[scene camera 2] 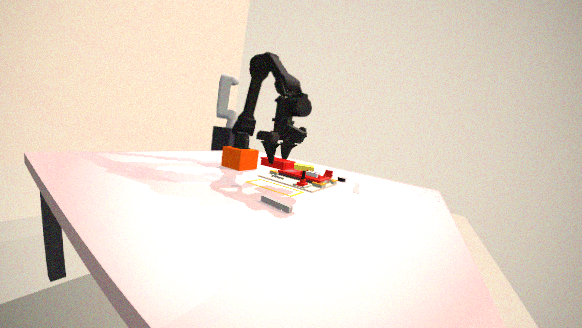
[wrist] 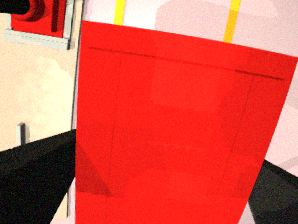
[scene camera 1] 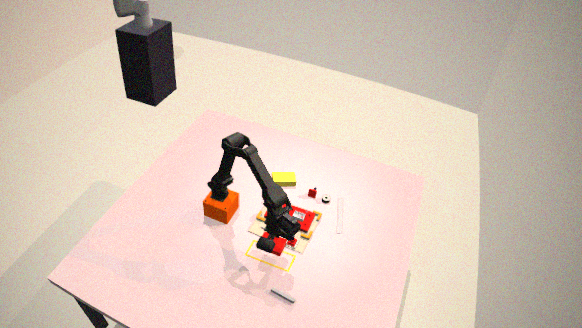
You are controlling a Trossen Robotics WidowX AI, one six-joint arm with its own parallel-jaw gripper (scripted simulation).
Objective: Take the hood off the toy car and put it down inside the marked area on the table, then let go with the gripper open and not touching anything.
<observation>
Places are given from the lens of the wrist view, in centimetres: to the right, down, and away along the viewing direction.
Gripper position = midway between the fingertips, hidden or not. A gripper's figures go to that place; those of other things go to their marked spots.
my gripper (wrist: 166,152): 1, 2, 10
red hood (wrist: 164,121): 0, 0, 8
</observation>
